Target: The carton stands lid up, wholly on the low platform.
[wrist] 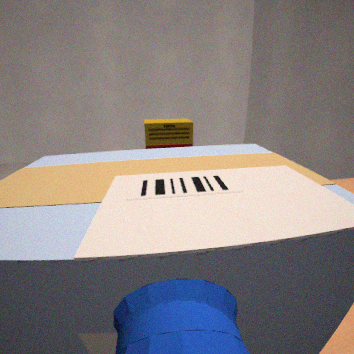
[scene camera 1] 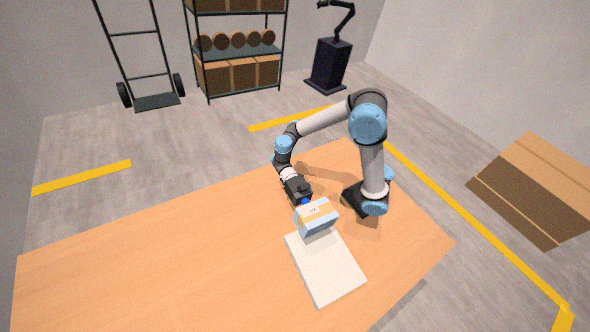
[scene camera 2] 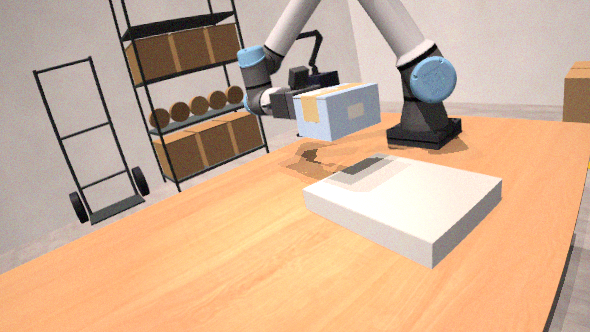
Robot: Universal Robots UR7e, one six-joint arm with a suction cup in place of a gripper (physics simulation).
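Pixels of known places: end effector, tool point: [wrist: 172, 284] [scene camera 1: 309, 208]; arm's base, origin of the base link: [scene camera 2: 424, 123].
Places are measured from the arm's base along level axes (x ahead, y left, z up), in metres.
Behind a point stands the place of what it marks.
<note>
A light blue carton [scene camera 1: 320, 226] @(z 0.168, x 0.425, y 0.007 m) [scene camera 2: 353, 112] @(z 0.146, x 0.422, y 0.007 m) [wrist: 45, 230] @(z 0.191, x 0.367, y -0.071 m) with tan tape and a white barcode label on its lid is held in the air, lid up and close to level. My gripper, a blue suction cup [scene camera 1: 305, 201] [wrist: 177, 310], is on a side wall of the carton, and the arm's wrist lies to the side of it. In scene camera 2 the carton hides the cup. The low white platform [scene camera 1: 327, 275] @(z 0.002, x 0.471, y 0.145 m) [scene camera 2: 425, 200] @(z 0.002, x 0.472, y 0.159 m) lies flat on the table. The carton hangs above the platform's far end, with a gap under it, and its shadow falls partly on that end.
The arm's black base [scene camera 1: 357, 200] @(z 0.013, x 0.075, y -0.006 m) [scene camera 2: 424, 134] @(z -0.003, x 0.096, y 0.032 m) stands on the wooden table [scene camera 1: 165, 250] @(z -0.046, x 0.931, y -0.369 m) [scene camera 2: 200, 250] @(z -0.046, x 0.719, y -0.199 m) beyond the platform. Behind are a shelf rack, a hand truck and a dark pedestal [scene camera 1: 330, 64]. A large brown box [scene camera 1: 535, 200] is on the right. A yellow box [wrist: 169, 134] shows beyond the carton.
</note>
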